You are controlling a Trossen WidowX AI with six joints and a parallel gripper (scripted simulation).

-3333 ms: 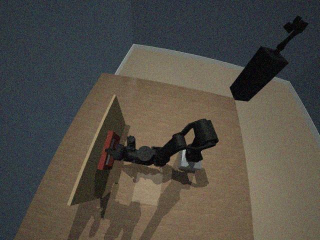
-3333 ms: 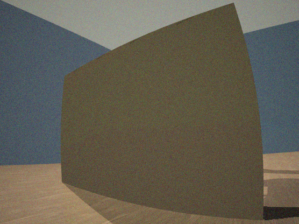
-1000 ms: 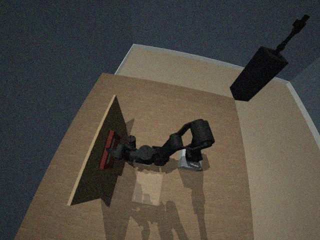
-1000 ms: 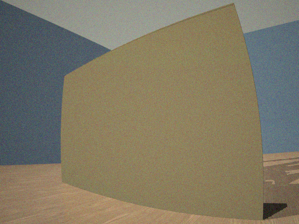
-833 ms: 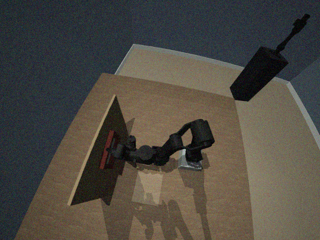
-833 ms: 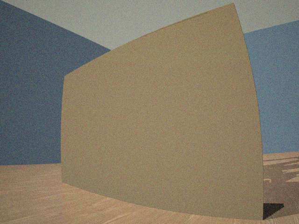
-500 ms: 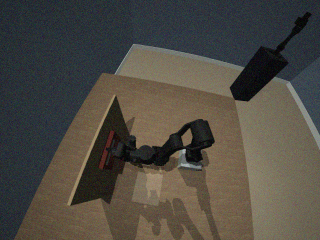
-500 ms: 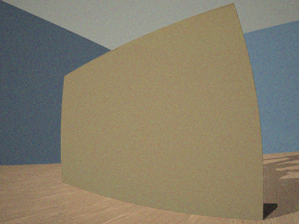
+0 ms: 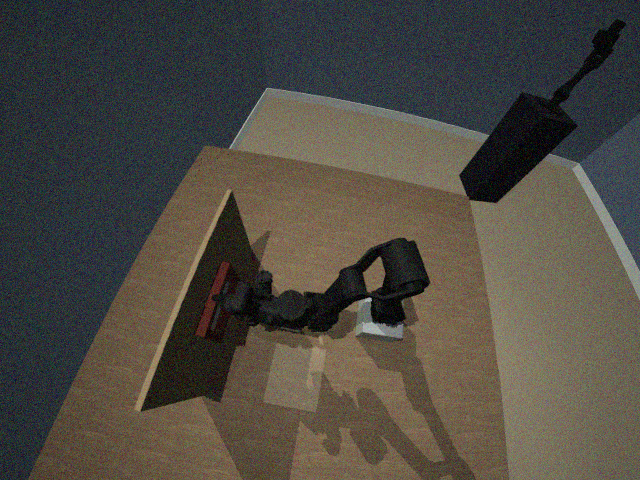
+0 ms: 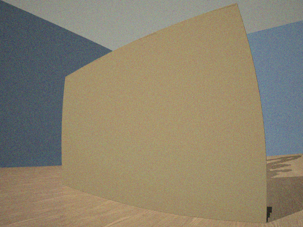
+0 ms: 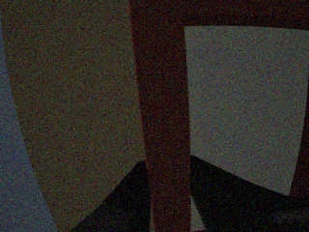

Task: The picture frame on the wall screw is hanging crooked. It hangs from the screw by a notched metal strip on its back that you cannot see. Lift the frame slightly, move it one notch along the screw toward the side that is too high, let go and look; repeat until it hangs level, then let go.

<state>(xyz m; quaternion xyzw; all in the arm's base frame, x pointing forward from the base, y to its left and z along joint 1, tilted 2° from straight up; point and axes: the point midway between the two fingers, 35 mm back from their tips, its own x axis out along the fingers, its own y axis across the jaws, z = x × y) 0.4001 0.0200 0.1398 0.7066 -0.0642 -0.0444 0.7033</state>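
Now: gripper tip 1 cm short of the red picture frame and 5 cm above it. Round my gripper tip: wall panel 2 cm ahead, 1 cm to the right, 7 cm below.
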